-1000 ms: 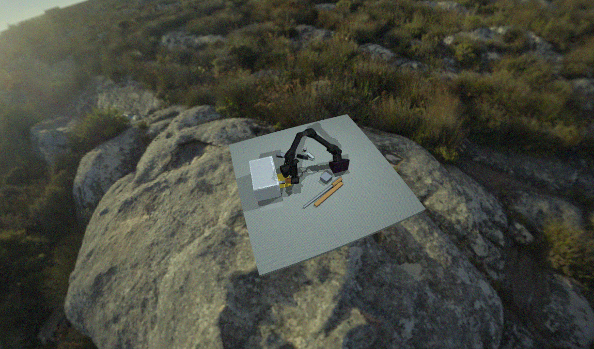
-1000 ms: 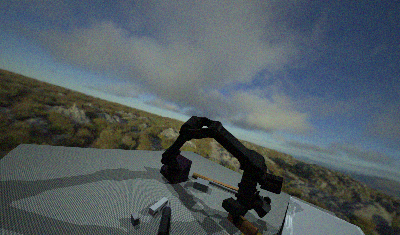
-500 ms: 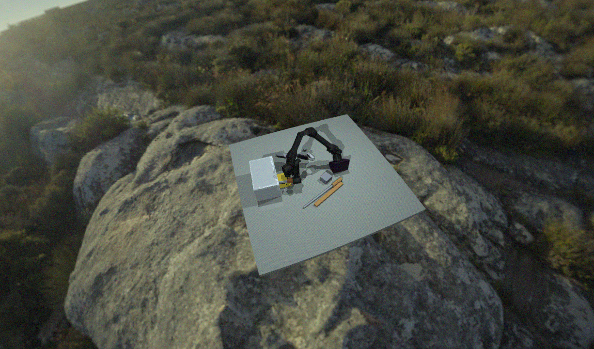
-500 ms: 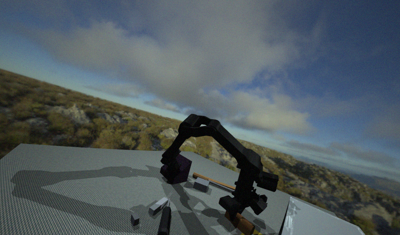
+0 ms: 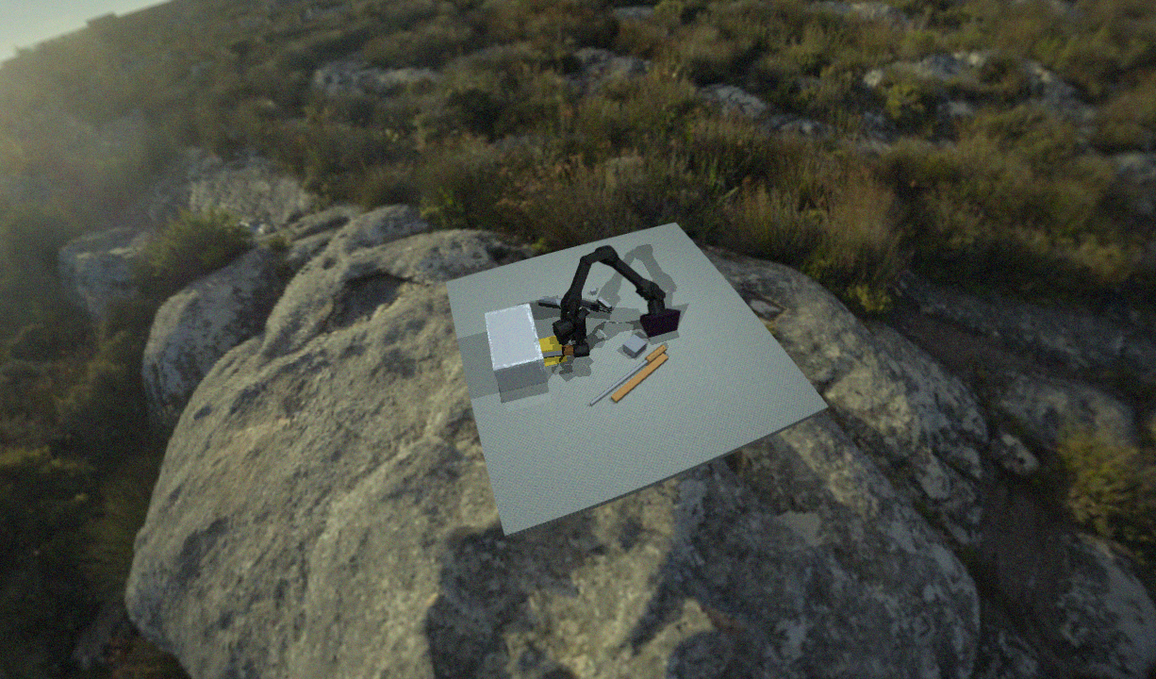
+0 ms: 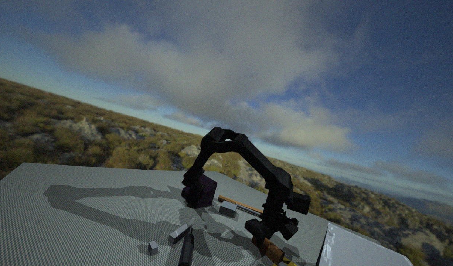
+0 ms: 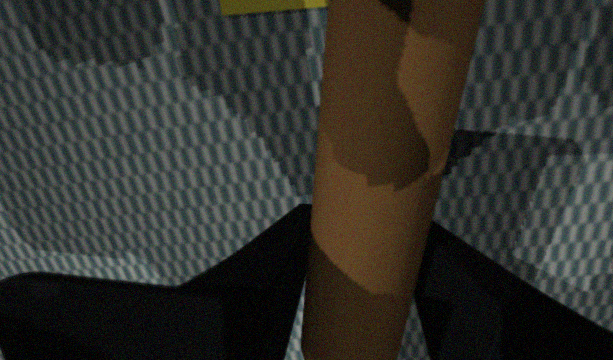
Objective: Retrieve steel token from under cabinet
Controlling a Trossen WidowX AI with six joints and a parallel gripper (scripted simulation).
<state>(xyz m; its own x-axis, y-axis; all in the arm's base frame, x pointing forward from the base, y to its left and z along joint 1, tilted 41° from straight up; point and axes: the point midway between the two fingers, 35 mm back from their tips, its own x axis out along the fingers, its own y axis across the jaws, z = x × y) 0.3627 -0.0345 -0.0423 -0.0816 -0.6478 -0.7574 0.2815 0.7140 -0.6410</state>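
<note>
Right now the grey block is 21 cm behind my gripper tip, 8 cm to the left of it and 1 cm above it. The rest, counted from my gripper tip: grey bar 20 cm behind, 20 cm to the right; small grey cube 19 cm behind, 29 cm to the right; wooden stick 16 cm behind, 23 cm to the left.
</note>
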